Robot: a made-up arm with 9 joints. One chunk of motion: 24 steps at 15 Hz.
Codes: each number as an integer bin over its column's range. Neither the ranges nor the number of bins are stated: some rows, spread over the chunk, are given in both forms.
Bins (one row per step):
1: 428 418 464 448 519 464
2: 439 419 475 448 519 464
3: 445 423 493 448 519 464
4: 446 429 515 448 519 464
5: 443 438 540 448 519 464
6: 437 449 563 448 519 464
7: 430 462 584 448 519 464
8: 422 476 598 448 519 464
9: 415 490 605 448 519 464
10: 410 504 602 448 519 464
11: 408 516 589 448 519 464
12: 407 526 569 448 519 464
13: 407 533 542 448 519 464
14: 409 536 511 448 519 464
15: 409 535 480 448 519 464
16: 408 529 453 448 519 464
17: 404 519 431 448 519 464
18: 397 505 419 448 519 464
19: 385 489 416 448 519 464
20: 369 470 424 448 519 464
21: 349 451 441 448 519 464
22: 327 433 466 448 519 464
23: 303 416 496 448 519 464
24: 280 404 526 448 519 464
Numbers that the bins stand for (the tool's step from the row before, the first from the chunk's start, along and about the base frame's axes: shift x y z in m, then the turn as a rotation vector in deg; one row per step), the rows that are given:
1: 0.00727 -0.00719 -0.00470 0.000 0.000 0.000
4: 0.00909 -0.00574 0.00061 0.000 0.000 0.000
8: 0.00666 0.00042 0.00925 0.000 0.000 0.000
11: 0.00525 0.00566 0.00832 0.000 0.000 0.000
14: 0.00535 0.00829 0.00020 0.000 0.000 0.000
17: 0.00484 0.00606 -0.00813 0.000 0.000 0.000
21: -0.00072 -0.00286 -0.00709 0.000 0.000 0.000
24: -0.00769 -0.00902 0.00176 0.000 0.000 0.000
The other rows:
2: 0.00838 -0.00706 -0.00355 0.000 0.000 0.000
3: 0.00899 -0.00653 -0.00168 0.000 0.000 0.000
5: 0.00879 -0.00456 0.00322 0.000 0.000 0.000
6: 0.00818 -0.00312 0.00561 0.000 0.000 0.000
7: 0.00747 -0.00142 0.00780 0.000 0.000 0.000
9: 0.00596 0.00225 0.00998 0.000 0.000 0.000
10: 0.00545 0.00409 0.00967 0.000 0.000 0.000
12: 0.00515 0.00697 0.00624 0.000 0.000 0.000
13: 0.00515 0.00789 0.00342 0.000 0.000 0.000
15: 0.00535 0.00816 -0.00303 0.000 0.000 0.000
16: 0.00525 0.00737 -0.00584 0.000 0.000 0.000
18: 0.00414 0.00422 -0.00938 0.000 0.000 0.000
19: 0.00292 0.00212 -0.00969 0.000 0.000 0.000
20: 0.00131 -0.00037 -0.00886 0.000 0.000 0.000
22: -0.00294 -0.00522 -0.00449 0.000 0.000 0.000
23: -0.00537 -0.00745 -0.00136 0.000 0.000 0.000

